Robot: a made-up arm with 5 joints.
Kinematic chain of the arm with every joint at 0, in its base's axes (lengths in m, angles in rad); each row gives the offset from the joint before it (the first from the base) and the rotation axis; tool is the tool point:
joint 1: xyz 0 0 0.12 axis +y
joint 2: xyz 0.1 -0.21 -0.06 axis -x
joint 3: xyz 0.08 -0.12 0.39 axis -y
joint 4: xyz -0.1 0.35 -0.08 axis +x
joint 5: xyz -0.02 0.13 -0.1 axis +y
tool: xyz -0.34 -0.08 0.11
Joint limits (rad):
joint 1: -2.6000..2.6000
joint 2: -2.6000..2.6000
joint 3: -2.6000..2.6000
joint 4: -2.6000..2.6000
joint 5: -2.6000..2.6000
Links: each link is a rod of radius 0.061 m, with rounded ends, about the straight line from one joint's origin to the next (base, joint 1, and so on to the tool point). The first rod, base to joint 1, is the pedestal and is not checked.
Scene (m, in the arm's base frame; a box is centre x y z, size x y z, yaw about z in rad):
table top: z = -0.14
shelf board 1: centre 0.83 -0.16 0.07 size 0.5 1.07 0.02 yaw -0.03
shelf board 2: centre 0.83 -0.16 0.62 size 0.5 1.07 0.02 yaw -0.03
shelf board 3: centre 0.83 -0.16 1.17 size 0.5 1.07 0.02 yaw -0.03
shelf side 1: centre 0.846 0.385 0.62 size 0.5 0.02 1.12 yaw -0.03
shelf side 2: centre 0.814 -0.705 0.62 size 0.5 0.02 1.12 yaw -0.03
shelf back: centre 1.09 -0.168 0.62 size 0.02 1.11 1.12 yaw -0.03
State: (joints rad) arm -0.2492 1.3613 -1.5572 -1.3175 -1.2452
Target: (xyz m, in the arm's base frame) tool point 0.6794 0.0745 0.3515
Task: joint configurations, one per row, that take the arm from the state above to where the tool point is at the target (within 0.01 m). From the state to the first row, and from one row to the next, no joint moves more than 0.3 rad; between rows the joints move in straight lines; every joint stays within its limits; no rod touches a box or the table.
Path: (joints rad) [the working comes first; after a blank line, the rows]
Joints at the target: 0.7237 0.5575 -2.2077 -1.7678 -1.0761
Straight joint move there: clear.

1: -0.0060 1.1603 -1.7198 -1.4301 -1.2029
2: 0.2373 0.9594 -1.8824 -1.5427 -1.1607
3: 0.4805 0.7584 -2.0451 -1.6552 -1.1184
4: 0.7237 0.5575 -2.2077 -1.7678 -1.0761

